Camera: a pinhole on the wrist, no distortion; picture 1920 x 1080 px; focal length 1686.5 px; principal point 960.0 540.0 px. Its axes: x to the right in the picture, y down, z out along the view. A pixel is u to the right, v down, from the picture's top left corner.
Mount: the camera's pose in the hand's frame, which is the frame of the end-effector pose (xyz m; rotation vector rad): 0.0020 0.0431 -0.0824 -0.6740 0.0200 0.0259
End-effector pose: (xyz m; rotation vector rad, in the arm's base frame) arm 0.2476 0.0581 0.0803 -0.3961 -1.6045 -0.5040
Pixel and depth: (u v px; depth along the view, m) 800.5 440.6 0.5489
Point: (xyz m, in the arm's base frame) 0.1348 0.5608 0.0471
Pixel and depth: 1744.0 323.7 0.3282
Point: 0.1840 0.3404 0.2461
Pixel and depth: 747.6 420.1 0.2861
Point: 0.2302 0.3154 0.0588
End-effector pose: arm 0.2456 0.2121 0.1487 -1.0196 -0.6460 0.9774
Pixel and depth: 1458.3 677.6 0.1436
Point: 0.1967 0.2882 0.0275
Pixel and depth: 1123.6 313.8 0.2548
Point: 0.0827 0.3271 0.0442
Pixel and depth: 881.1 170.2 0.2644
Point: 0.0523 0.3014 0.0654
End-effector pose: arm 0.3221 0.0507 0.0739 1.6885 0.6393 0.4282
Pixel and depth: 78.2 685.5 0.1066
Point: 0.2997 0.0054 0.1909
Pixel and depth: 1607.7 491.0 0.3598
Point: 0.6024 -0.0487 0.2776
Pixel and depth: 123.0 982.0 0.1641
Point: 0.3052 -0.0378 0.2476
